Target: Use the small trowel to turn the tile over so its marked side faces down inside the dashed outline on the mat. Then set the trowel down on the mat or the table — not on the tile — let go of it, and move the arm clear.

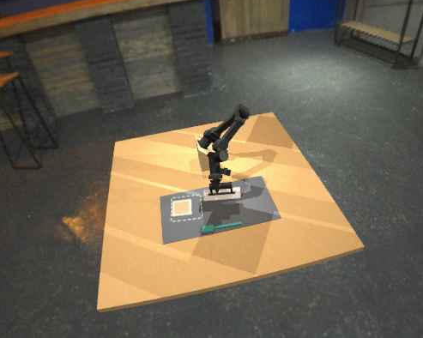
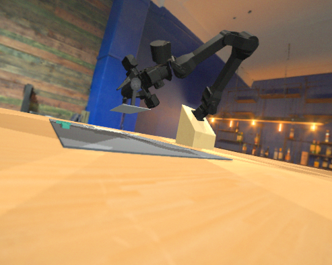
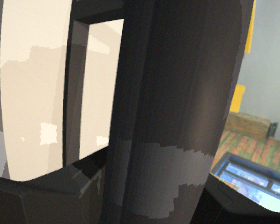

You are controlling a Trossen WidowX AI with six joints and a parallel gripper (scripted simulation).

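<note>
My gripper tip is now 3 cm past the trowel, 1 cm to the right of it and 1 cm above it. Round my gripper tip: grey mat: 1 cm behind, 1 cm to the right, 14 cm below; then tile: 8 cm behind, 20 cm to the right, 12 cm below; then teal flat tool: 12 cm ahead, 5 cm to the right, 12 cm below.
</note>
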